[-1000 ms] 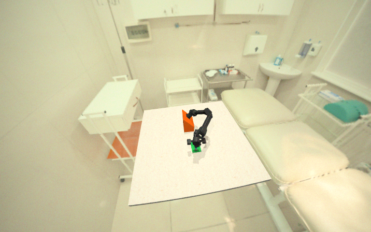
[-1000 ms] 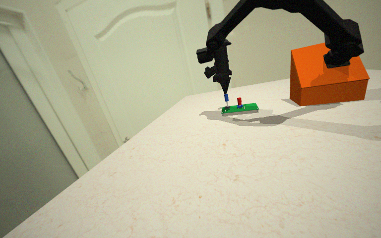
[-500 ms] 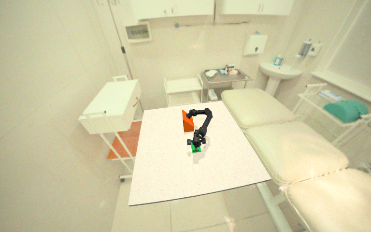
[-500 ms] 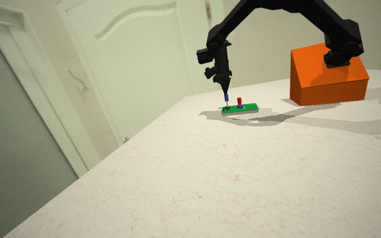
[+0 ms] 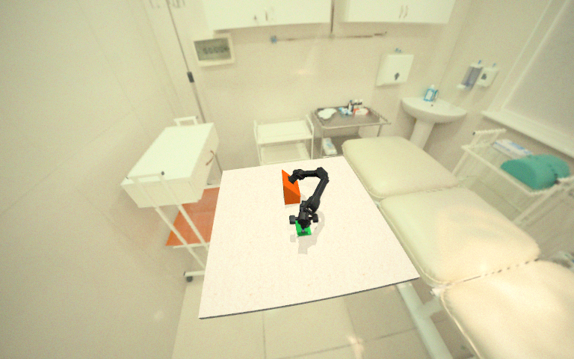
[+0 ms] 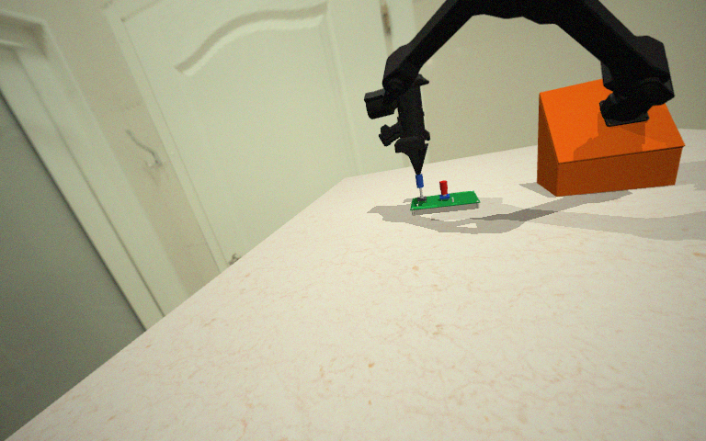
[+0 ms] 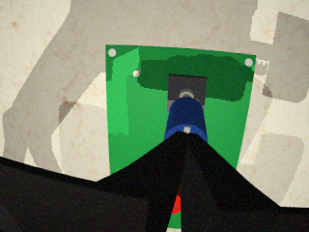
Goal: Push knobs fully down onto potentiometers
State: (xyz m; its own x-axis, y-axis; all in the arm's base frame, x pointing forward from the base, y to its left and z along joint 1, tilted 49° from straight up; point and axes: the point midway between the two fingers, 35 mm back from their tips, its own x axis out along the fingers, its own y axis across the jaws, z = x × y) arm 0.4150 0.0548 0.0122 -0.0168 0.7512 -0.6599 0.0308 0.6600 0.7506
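Now: gripper tip 10 mm above the blue knob. Round my gripper tip: red knob: 60 mm behind, 50 mm below.
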